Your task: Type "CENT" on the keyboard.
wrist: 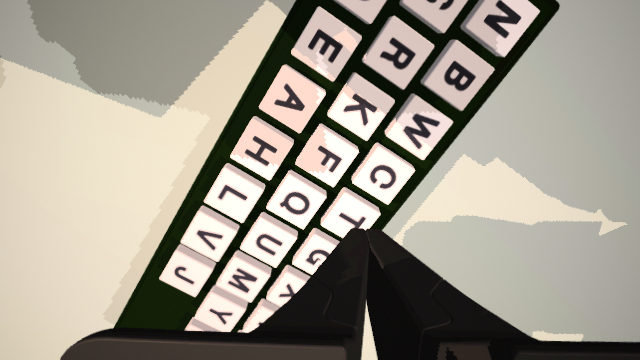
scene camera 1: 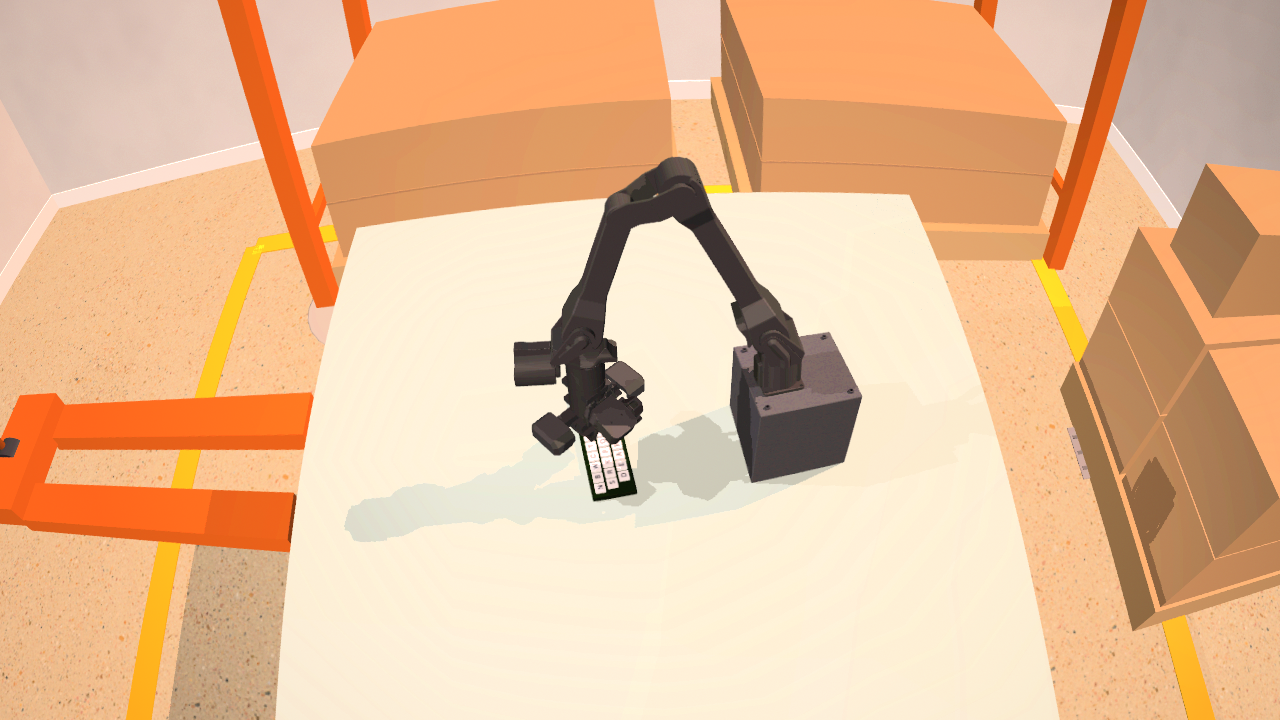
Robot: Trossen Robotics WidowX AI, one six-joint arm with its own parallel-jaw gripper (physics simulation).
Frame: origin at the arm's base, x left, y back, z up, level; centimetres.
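Seen in the pictures: gripper, fingertip midpoint: (wrist: 364, 242) (scene camera 1: 591, 439); arm's base, link origin: (scene camera 1: 778, 379).
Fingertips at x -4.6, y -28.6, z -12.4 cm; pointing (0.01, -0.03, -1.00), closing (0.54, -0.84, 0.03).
Pixels of each thing's top centre, then the offset from my fingertips to it. Level surfaces: height alone.
- dark green keyboard, top centre: (wrist: 289, 213) (scene camera 1: 602, 438) dx -1.7, dy +1.8, dz -2.8 cm
- C key, top centre: (wrist: 383, 176) (scene camera 1: 593, 456) dx +1.4, dy -0.2, dz -2.8 cm
- E key, top centre: (wrist: 326, 45) (scene camera 1: 621, 464) dx +3.9, dy +3.9, dz -2.8 cm
- N key, top centre: (wrist: 502, 19) (scene camera 1: 600, 487) dx +7.5, dy -0.3, dz -2.8 cm
- T key, top centre: (wrist: 350, 219) (scene camera 1: 590, 446) dx -0.7, dy -0.2, dz -2.8 cm
- G key, top centre: (wrist: 320, 259) dx -2.7, dy -0.2, dz -2.8 cm
- cream table, surface height: dz -4.4 cm
The dark green keyboard (scene camera 1: 614, 494) (wrist: 150, 310) with white letter keys lies on the table, partly hidden under the gripper. In the wrist view the C key (wrist: 383, 174), the E key (wrist: 326, 44), the N key (wrist: 501, 21) and the T key (wrist: 351, 214) show. The T key's lower edge is partly covered by the fingertips. My gripper (wrist: 364, 242) is shut and empty, its tips pointing down, seen at the T key's edge beside the G key (wrist: 315, 254). I cannot tell how high the tips are. In the scene view the arm hides them.
The arm's dark base box (scene camera 1: 801, 434) stands on the cream table (scene camera 1: 680, 608), right of the keyboard. Beyond the table are large cardboard boxes (scene camera 1: 501, 80), a stack of boxes (scene camera 1: 1208, 429) at the right and an orange pallet jack (scene camera 1: 179, 420) at the left.
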